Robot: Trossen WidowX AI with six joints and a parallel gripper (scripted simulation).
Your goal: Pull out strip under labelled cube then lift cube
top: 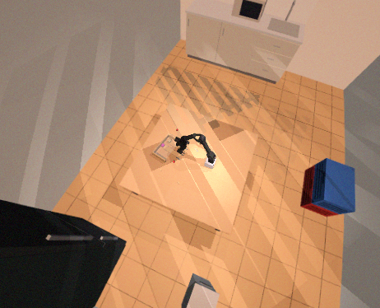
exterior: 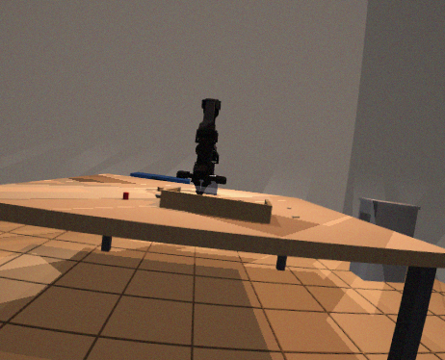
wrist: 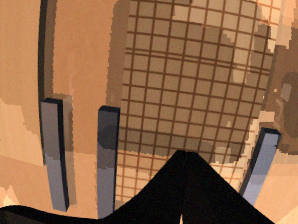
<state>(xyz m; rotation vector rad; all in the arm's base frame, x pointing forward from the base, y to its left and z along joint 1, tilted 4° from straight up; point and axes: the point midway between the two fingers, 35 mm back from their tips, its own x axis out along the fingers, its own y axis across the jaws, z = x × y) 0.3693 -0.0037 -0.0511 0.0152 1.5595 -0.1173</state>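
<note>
The checkered strip is 10 cm ahead of my gripper tip and 1 cm to the right of it.
</note>
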